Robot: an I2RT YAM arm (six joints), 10 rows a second.
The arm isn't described. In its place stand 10 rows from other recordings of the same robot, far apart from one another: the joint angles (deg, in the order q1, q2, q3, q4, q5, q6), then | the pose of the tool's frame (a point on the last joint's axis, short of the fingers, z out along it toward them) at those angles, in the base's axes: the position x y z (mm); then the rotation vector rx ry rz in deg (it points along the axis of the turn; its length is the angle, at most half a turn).
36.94, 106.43, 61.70, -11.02, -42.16, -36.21 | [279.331 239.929 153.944 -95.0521 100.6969 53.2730]
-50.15, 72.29, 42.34, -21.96, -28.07, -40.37 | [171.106 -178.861 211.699 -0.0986 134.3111 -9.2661]
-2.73, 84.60, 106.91, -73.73, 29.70, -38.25 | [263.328 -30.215 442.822 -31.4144 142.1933 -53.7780]
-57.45, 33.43, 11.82, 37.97, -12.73, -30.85 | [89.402 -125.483 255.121 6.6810 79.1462 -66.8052]
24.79, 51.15, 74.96, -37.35, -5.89, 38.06 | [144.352 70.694 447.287 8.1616 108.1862 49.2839]
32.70, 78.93, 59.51, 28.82, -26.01, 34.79 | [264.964 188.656 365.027 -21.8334 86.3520 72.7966]
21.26, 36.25, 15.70, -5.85, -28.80, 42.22 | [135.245 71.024 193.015 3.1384 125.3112 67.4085]
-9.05, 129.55, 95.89, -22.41, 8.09, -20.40 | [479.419 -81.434 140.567 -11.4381 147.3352 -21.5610]
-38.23, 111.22, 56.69, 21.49, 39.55, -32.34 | [293.612 -260.156 139.573 32.7079 131.3626 -80.6324]
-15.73, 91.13, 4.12, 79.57, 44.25, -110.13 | [182.470 -77.201 123.030 -60.5518 116.0359 -119.1695]
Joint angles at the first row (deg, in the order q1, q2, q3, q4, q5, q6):
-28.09, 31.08, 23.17, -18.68, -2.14, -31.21
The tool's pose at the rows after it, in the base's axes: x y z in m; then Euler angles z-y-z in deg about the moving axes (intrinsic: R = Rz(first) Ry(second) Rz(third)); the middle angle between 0 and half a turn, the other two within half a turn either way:
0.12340 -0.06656 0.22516 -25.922 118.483 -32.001
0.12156 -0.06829 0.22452 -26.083 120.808 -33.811
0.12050 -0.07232 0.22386 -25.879 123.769 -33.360
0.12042 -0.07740 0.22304 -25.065 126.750 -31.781
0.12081 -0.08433 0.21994 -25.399 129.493 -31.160
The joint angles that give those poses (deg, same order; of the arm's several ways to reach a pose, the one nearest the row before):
-29.04, 30.84, 23.60, -21.28, -2.74, -33.49
-30.24, 31.49, 24.41, -23.79, -3.57, -35.94
-32.33, 33.13, 25.55, -26.36, -5.36, -36.95
-34.63, 35.37, 26.77, -28.53, -7.65, -37.54
-37.08, 37.97, 27.46, -29.57, -8.99, -38.65

